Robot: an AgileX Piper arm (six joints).
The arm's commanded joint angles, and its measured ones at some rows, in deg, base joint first. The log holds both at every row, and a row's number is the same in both.
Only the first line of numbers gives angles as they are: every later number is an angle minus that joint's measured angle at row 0.
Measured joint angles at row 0:
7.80 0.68 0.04 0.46 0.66 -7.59
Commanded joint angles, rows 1 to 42:
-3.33 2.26 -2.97 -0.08 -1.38 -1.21
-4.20 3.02 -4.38 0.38 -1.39 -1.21
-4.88 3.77 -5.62 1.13 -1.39 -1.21
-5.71 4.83 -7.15 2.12 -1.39 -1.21
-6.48 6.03 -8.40 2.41 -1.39 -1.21
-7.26 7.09 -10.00 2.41 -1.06 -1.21
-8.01 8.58 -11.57 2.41 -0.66 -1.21
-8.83 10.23 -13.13 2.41 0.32 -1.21
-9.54 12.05 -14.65 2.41 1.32 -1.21
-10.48 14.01 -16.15 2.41 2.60 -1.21
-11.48 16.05 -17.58 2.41 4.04 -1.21
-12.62 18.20 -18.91 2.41 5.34 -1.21
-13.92 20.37 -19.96 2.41 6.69 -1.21
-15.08 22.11 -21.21 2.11 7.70 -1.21
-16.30 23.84 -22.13 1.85 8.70 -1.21
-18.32 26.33 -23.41 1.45 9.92 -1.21
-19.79 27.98 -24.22 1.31 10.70 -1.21
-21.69 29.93 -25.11 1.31 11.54 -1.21
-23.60 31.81 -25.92 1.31 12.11 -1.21
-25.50 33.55 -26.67 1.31 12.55 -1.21
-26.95 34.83 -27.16 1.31 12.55 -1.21
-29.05 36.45 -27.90 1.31 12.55 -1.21
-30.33 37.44 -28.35 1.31 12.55 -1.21
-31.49 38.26 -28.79 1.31 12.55 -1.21
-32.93 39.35 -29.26 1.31 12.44 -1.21
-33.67 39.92 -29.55 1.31 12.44 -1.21
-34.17 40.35 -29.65 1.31 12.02 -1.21
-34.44 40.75 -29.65 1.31 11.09 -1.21
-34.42 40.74 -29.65 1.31 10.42 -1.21
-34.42 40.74 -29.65 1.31 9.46 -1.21
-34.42 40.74 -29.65 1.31 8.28 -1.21
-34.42 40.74 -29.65 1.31 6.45 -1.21
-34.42 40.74 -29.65 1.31 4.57 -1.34
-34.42 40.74 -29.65 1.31 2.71 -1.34
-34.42 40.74 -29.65 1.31 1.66 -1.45
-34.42 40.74 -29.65 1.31 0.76 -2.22
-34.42 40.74 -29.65 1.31 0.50 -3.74
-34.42 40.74 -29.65 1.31 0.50 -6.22
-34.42 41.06 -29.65 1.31 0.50 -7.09
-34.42 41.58 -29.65 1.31 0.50 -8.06
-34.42 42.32 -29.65 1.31 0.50 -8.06
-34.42 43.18 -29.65 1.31 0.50 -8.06
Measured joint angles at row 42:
-34.12 40.99 -29.23 1.89 1.48 -5.68
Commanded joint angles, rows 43 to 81:
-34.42 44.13 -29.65 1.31 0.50 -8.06
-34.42 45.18 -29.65 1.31 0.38 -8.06
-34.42 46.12 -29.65 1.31 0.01 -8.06
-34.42 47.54 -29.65 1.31 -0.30 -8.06
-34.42 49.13 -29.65 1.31 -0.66 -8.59
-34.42 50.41 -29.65 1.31 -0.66 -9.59
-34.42 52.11 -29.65 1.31 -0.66 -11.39
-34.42 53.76 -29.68 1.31 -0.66 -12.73
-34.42 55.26 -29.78 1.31 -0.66 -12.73
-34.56 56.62 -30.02 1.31 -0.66 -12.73
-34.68 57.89 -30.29 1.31 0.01 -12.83
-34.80 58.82 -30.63 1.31 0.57 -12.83
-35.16 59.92 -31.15 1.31 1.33 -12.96
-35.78 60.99 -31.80 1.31 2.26 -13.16
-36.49 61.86 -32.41 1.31 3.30 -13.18
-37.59 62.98 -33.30 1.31 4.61 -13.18
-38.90 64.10 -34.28 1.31 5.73 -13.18
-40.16 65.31 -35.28 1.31 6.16 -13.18
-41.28 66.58 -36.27 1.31 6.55 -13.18
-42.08 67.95 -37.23 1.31 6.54 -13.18
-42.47 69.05 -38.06 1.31 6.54 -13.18
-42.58 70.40 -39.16 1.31 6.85 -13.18
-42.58 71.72 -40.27 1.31 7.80 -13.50
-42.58 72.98 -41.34 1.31 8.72 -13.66
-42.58 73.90 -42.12 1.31 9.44 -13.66
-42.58 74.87 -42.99 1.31 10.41 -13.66
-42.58 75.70 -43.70 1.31 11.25 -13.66
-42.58 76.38 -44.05 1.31 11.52 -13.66
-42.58 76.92 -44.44 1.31 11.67 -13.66
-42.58 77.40 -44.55 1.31 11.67 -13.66
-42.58 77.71 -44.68 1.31 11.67 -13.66
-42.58 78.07 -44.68 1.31 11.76 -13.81
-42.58 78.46 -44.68 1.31 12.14 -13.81
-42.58 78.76 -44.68 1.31 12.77 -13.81
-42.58 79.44 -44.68 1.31 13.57 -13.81
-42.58 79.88 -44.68 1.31 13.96 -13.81
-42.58 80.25 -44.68 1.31 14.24 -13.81
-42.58 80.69 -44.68 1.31 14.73 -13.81
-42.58 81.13 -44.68 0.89 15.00 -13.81
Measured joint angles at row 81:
-42.10 79.65 -44.40 1.75 13.60 -13.37
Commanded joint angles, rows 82 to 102:
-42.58 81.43 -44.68 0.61 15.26 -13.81
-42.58 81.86 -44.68 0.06 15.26 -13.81
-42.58 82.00 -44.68 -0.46 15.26 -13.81
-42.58 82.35 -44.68 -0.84 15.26 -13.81
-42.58 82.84 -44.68 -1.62 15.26 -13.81
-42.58 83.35 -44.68 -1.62 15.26 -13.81
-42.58 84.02 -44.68 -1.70 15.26 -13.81
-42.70 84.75 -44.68 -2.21 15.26 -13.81
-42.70 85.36 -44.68 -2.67 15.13 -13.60
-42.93 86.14 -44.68 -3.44 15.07 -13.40
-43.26 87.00 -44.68 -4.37 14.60 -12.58
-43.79 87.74 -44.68 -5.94 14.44 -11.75
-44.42 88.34 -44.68 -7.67 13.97 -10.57
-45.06 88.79 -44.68 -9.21 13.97 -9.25
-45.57 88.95 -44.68 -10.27 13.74 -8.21
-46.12 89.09 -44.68 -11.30 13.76 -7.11
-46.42 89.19 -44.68 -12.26 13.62 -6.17
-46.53 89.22 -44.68 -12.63 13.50 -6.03
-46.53 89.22 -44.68 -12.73 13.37 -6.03
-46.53 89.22 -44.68 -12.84 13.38 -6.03
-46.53 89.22 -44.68 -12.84 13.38 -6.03
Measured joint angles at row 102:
-46.11 89.11 -44.40 -11.28 14.49 -7.11
